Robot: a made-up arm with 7 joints.
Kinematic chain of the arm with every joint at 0, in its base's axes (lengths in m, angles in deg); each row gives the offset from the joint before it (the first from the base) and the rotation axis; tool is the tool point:
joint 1: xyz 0 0.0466 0 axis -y
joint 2: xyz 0 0.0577 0 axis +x
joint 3: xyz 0 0 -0.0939 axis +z
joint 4: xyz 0 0 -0.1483 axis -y
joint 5: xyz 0 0 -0.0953 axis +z
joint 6: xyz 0 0 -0.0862 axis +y
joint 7: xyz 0 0 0 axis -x
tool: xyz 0 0 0
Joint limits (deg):
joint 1: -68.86..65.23
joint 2: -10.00..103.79
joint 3: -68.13..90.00
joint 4: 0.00..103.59
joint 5: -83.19..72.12
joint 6: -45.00..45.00
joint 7: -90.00..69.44
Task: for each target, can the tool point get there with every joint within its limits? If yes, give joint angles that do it. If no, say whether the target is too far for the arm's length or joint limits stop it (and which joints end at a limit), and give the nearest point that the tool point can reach.
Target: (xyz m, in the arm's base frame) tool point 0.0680 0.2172 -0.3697
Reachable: yes | joints -2.37 2.49 49.34 44.73 -0.10 -20.40 27.17
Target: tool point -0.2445 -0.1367 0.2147
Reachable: no: joint limits stop it (at a limit: joint 1, joint 2, joint 3, joint 4) | nearest point -0.1331 -0.0916 -0.1219 | short by 0.357 m
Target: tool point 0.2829 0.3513 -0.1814
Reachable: yes | joints 46.72 34.66 13.89 20.56 -47.43 11.04 -50.19
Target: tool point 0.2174 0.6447 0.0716
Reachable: no: too far | nearest point 0.1387 0.4978 0.0472 | short by 0.168 m
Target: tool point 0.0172 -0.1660 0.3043
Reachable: no: joint limits stop it (at a limit: joint 1, joint 2, joint 4) | nearest point 0.2108 -0.0537 0.0396 | short by 0.347 m
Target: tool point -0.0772 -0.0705 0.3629
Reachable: no: joint limits stop it (at a limit: joint 2, joint 4) | nearest point -0.0455 0.2560 0.2141 | short by 0.360 m
